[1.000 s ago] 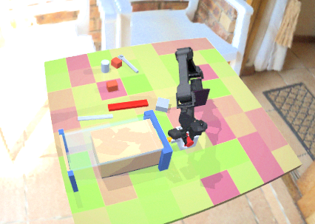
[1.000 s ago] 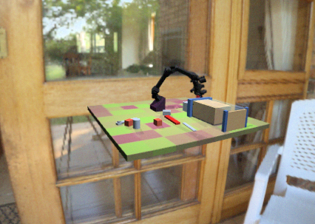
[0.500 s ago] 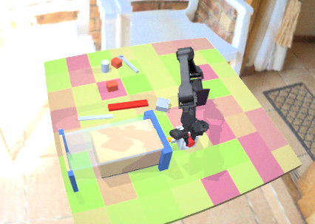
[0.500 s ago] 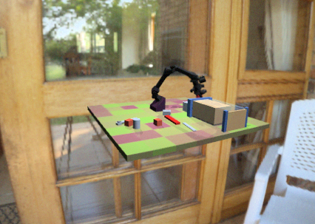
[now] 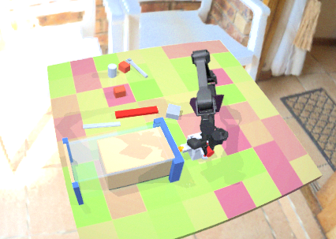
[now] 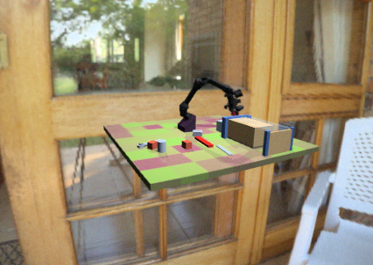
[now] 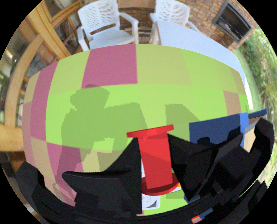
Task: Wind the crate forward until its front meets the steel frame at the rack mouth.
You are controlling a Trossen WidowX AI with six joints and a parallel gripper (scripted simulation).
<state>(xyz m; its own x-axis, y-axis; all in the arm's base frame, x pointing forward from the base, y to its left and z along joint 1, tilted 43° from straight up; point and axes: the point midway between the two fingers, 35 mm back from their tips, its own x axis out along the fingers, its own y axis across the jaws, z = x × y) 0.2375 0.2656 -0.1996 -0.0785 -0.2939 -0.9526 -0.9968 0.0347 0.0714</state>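
Now: gripper tip 1 cm past the winch handle, 5 cm to the left of it and 3 cm above it. From my gripper tip the other things lie so: grey block: 4 cm behind, 38 cm to the right, 11 cm below; grey winch: 5 cm behind, 12 cm to the right, 10 cm below; red grip: 2 cm to the right.
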